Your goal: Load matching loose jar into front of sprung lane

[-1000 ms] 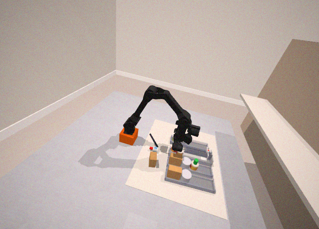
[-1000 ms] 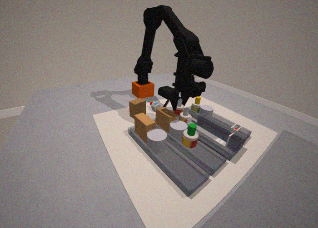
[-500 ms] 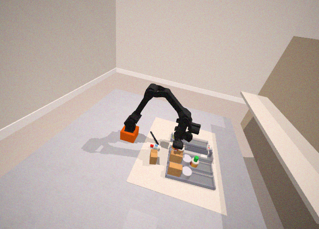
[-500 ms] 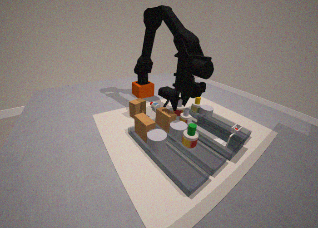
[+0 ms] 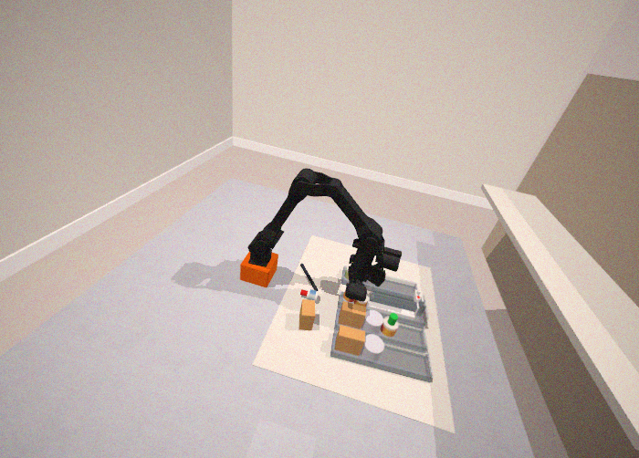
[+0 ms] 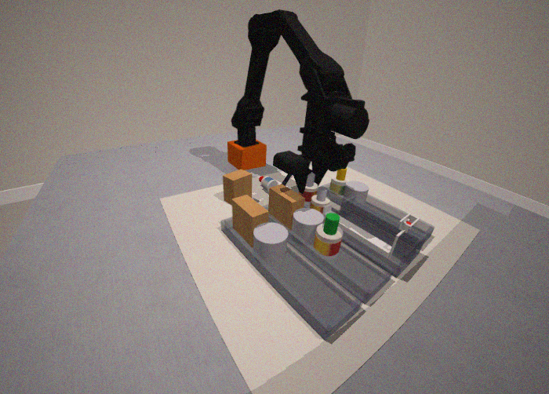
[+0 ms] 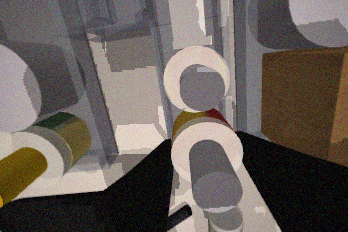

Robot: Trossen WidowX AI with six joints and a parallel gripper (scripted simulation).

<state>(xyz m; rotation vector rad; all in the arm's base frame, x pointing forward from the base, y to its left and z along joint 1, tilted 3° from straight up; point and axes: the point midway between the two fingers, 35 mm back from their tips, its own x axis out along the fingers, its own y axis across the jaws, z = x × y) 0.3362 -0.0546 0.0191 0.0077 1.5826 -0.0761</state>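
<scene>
The yellow-capped jar is 130 mm to the left of my gripper tip and 10 mm ahead of it. From my gripper tip the other things lie so: narrow lane 140 mm ahead, 30 mm below, 20 mm to the left; brown box 130 mm behind, 110 mm to the right, 20 mm below; dark stick 150 mm behind, 90 mm to the left, 40 mm below.
</scene>
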